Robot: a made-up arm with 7 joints.
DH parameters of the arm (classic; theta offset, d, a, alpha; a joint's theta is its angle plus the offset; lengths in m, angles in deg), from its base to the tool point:
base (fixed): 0 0 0 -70
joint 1: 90 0 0 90
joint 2: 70 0 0 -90
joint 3: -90 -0.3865 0.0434 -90
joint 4: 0 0 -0.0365 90
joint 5: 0 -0.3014 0 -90
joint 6: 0 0 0 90
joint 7: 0 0 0 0
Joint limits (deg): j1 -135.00..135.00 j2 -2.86..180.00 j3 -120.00..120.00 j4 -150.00..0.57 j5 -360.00..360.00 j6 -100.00..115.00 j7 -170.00..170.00
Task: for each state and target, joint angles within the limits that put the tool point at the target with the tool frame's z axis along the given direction. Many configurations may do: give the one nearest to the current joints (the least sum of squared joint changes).
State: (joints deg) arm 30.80 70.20 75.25 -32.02 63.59 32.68 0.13
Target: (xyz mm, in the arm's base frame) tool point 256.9 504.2 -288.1 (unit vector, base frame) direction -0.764 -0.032 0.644
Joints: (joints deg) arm -3.42 42.24 37.13 -60.74 68.05 57.02 0.13
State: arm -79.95 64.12 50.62 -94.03 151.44 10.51 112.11
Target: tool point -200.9 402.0 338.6 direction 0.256 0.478 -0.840
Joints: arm -77.34 100.48 67.16 -85.26 114.76 44.82 112.11
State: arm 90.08 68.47 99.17 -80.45 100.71 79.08 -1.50
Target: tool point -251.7 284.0 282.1 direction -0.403 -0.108 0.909
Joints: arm 96.75 29.76 113.72 -108.13 131.96 105.03 -1.50
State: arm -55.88 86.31 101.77 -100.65 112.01 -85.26 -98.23
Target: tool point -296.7 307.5 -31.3 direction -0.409 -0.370 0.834
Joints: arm -84.31 109.79 120.00 -118.00 93.31 -91.62 -98.23
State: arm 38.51 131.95 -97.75 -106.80 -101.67 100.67 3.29
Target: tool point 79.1 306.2 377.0 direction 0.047 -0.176 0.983
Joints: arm 58.80 175.70 -120.00 -103.63 -130.62 101.72 3.29
